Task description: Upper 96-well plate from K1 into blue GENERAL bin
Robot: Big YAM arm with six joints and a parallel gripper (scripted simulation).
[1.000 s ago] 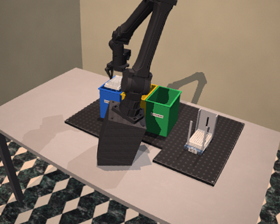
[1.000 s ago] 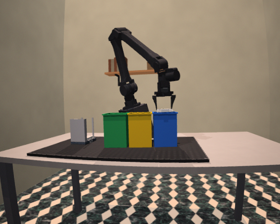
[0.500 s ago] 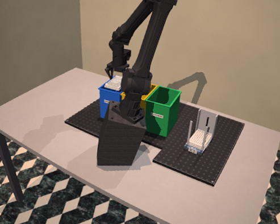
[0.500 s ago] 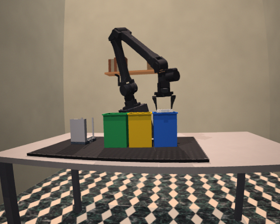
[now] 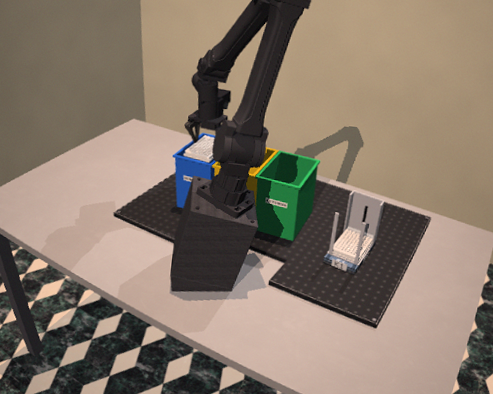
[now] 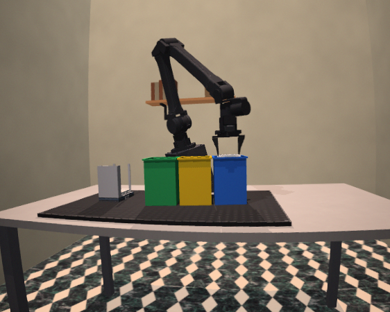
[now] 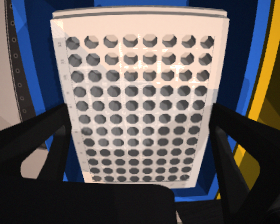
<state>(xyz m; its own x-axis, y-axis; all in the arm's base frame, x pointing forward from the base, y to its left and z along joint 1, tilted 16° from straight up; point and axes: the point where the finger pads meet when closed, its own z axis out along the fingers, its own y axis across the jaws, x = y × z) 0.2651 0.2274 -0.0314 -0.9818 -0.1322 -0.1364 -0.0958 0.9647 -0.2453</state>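
Right now my hand is 10 mm past the blue bin and 100 mm above it. Also, from my hand: yellow bin (10 mm ahead, 130 mm to the right, 100 mm below); then green bin (20 mm ahead, 260 mm to the right, 100 mm below).
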